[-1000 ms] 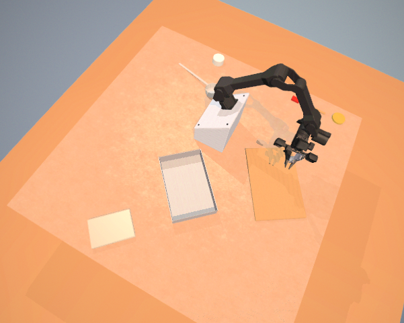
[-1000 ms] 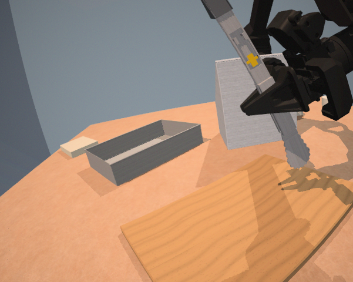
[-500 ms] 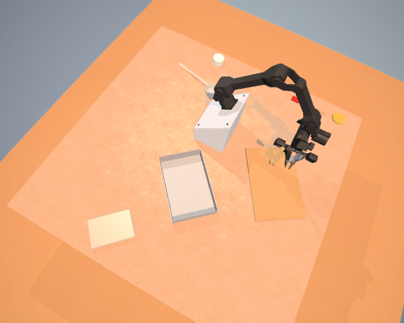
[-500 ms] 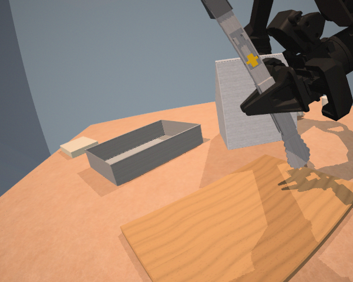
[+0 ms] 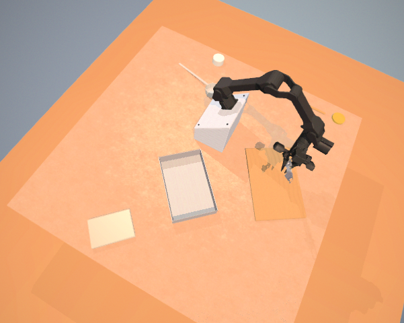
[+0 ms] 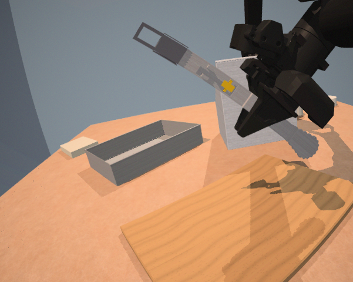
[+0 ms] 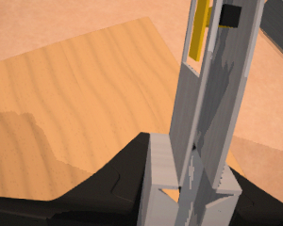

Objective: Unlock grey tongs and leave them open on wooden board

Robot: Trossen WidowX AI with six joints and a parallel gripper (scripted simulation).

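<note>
Now: gripper tip 1 cm past the wooden board and 14 cm above it. Also, from my gripper tip: red-headed stick 52 cm behind, 7 cm to the right, 14 cm below; grey roasting tin 25 cm ahead, 33 cm to the right, 12 cm below; yellow lock piece 1 cm ahead, 1 cm to the left, 7 cm above.
</note>
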